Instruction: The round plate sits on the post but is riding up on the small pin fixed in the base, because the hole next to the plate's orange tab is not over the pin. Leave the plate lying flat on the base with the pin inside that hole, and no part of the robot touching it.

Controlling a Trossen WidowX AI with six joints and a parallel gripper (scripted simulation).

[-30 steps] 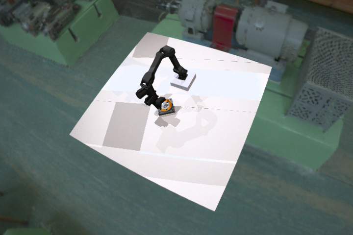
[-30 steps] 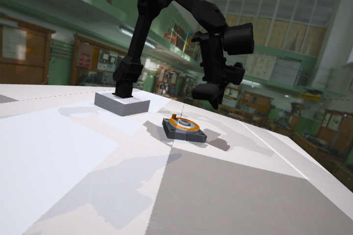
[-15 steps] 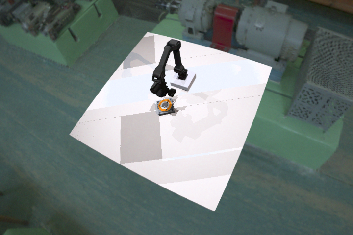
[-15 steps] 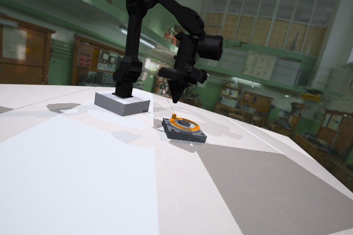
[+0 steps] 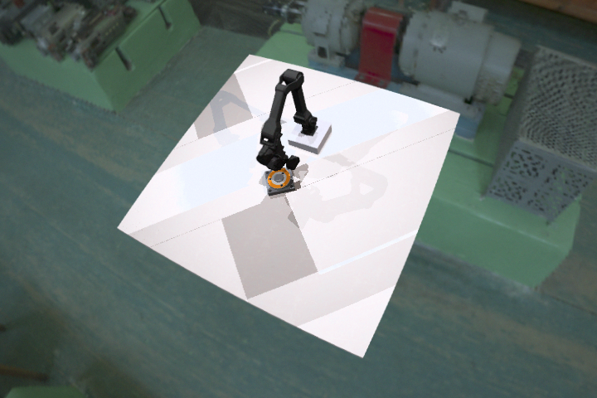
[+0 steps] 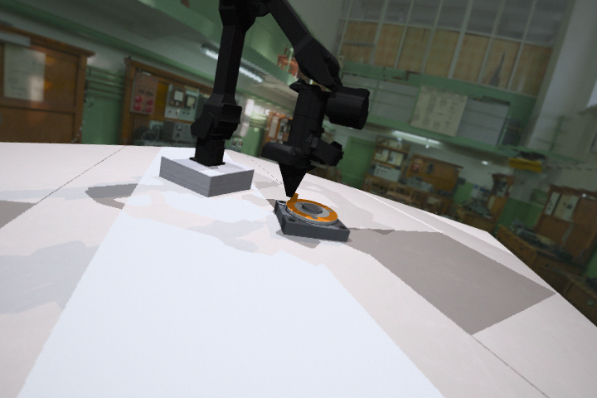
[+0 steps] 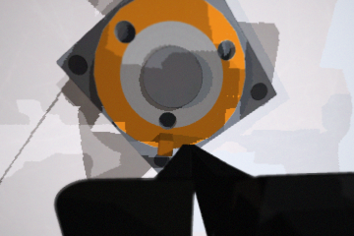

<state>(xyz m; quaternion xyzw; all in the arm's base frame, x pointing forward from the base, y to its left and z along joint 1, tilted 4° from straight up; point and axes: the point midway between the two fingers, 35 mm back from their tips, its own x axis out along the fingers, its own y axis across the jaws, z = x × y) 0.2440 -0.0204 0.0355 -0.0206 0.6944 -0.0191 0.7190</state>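
Now: the dark grey square base 5 cm ahead of my gripper tip, 2 cm below it and 1 cm to the left of it.
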